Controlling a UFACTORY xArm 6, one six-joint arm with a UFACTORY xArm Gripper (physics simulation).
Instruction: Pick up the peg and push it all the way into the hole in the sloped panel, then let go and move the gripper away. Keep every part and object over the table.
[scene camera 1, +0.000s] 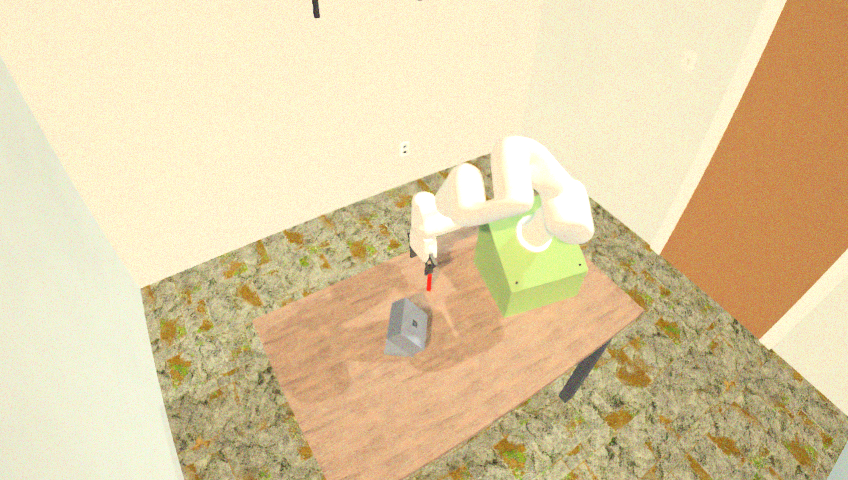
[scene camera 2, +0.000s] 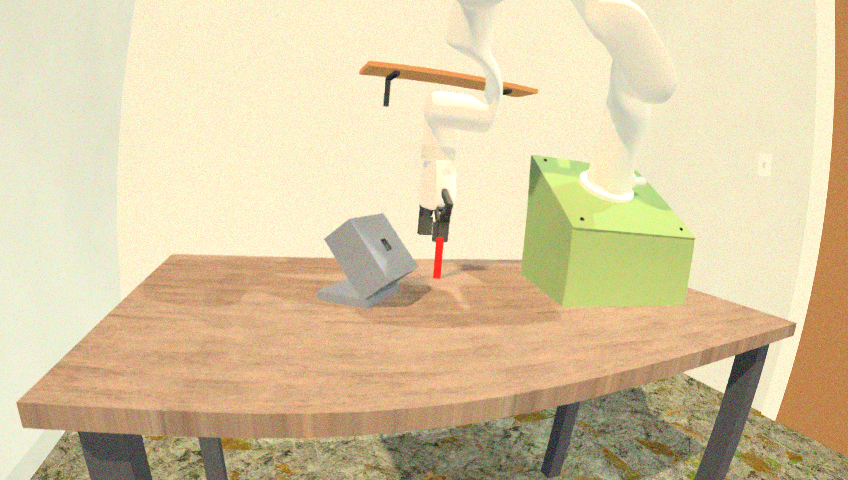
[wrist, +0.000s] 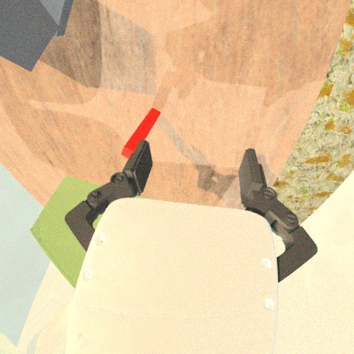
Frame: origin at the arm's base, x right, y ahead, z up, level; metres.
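Seen in the pictures: gripper, fingertip midpoint: (scene camera 1: 421, 264) (scene camera 2: 431, 238); arm's base, link origin: (scene camera 1: 533, 234) (scene camera 2: 606, 188).
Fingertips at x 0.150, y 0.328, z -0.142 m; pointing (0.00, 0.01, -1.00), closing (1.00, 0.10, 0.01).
Note:
Offsets run from my fingertips to a thing's top centre. "spot": to the spot under its first point. Level surfaces: height alone.
The red peg {dy -0.001, dx -0.059, dz +0.010 m} (scene camera 1: 429, 282) (scene camera 2: 438, 257) (wrist: 142, 132) stands upright on the table. My gripper (scene camera 1: 429, 268) (scene camera 2: 432, 235) (wrist: 195, 155) is open and empty, pointing down with its fingertips at about the height of the peg's top. In the wrist view the peg's top end is beside the tip of the left finger, off to the left of the gap between the fingers. The grey block with the sloped panel {dy +0.152, dx -0.202, dz +0.061 m} (scene camera 1: 419, 334) (scene camera 2: 397, 258) stands left of the peg in the scene views. The dark square hole {spot: dy +0.128, dx -0.209, dz +0.010 m} (scene camera 1: 414, 323) (scene camera 2: 385, 244) is in its sloped face, which is empty.
The green robot base (scene camera 1: 538, 285) (scene camera 2: 627, 267) stands at the right on the wooden table {dz -0.070 m} (scene camera 1: 357, 410) (scene camera 2: 238, 368). The grey block (wrist: 25, 40) shows partly at the wrist view's top left. A wall shelf (scene camera 2: 446, 77) hangs behind the arm. The table's far edge lies behind the gripper.

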